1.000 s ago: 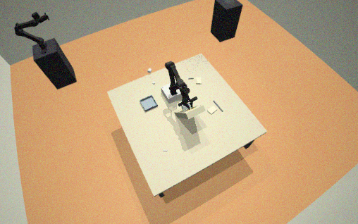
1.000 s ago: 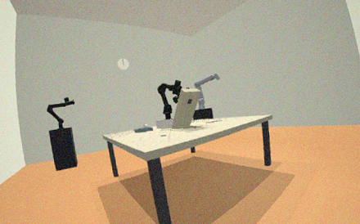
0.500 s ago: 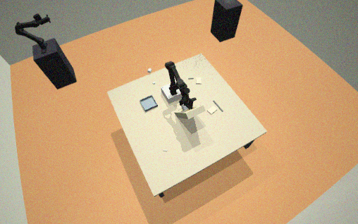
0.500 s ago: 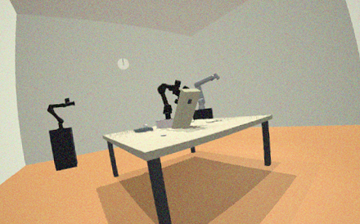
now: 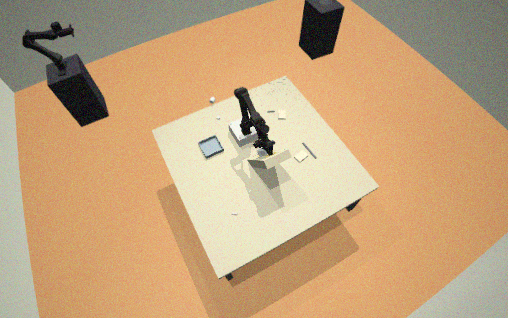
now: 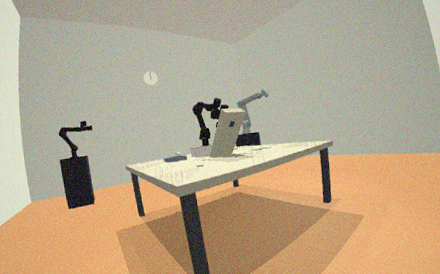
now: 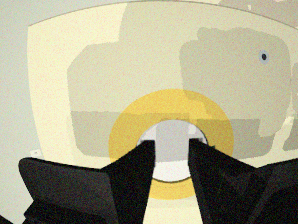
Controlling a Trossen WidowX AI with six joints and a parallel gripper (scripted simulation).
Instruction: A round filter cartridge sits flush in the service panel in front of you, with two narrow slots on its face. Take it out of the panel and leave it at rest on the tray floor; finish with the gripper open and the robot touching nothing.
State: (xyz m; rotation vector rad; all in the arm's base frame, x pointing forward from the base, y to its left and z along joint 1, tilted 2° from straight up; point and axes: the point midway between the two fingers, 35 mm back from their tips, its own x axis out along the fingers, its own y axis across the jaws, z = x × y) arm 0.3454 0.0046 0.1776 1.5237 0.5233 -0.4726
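The service panel lies 80 mm below my gripper tip and 40 mm behind it. From my gripper tip the other things lie so: blue-grey tray (410 mm behind, 300 mm to the right, 240 mm below); then white round filter cartridge (10 mm below, 10 mm ahead).
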